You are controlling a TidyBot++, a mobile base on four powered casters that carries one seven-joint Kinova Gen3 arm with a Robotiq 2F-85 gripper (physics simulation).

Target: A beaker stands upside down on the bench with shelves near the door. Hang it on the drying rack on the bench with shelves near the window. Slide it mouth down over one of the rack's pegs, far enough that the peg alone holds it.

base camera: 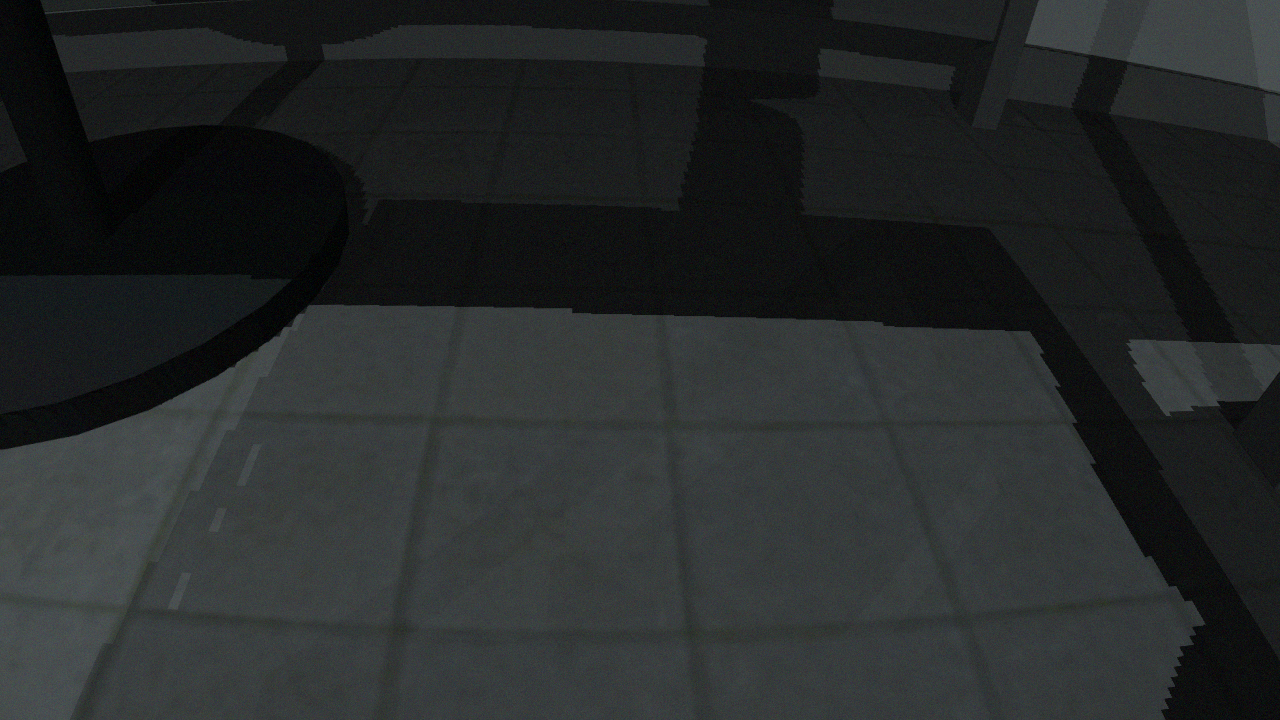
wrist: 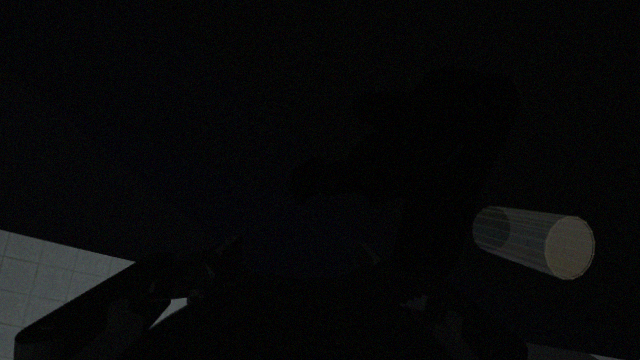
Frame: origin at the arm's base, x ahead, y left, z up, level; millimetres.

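Seen in the pictures: gripper, fingertip midpoint: (wrist: 299,252).
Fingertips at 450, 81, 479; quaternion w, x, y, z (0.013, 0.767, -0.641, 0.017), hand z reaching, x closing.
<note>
A point is followed by its place in that frame, as x, y, z.
The wrist view is almost black. A clear, pale beaker (wrist: 517,237) @[505, -175, 428] shows at its right edge as a cylinder lying across the picture, cut off by the frame. My gripper (wrist: 299,252) @[450, 81, 479] is a faint dark shape along the bottom of that view; its fingers stand wide apart with nothing between them. It is left of the beaker and apart from it. The base camera shows neither the beaker nor the gripper.
The base camera shows a grey tiled floor (base camera: 637,515) @[369, -40, -397] in dim light. A dark round shape (base camera: 152,258) @[580, 346, -366] fills the left. Dark bench legs (base camera: 745,129) and crossbars (base camera: 1141,198) stand at the back and right. Pale floor slivers (wrist: 95,269) show at the wrist view's lower left.
</note>
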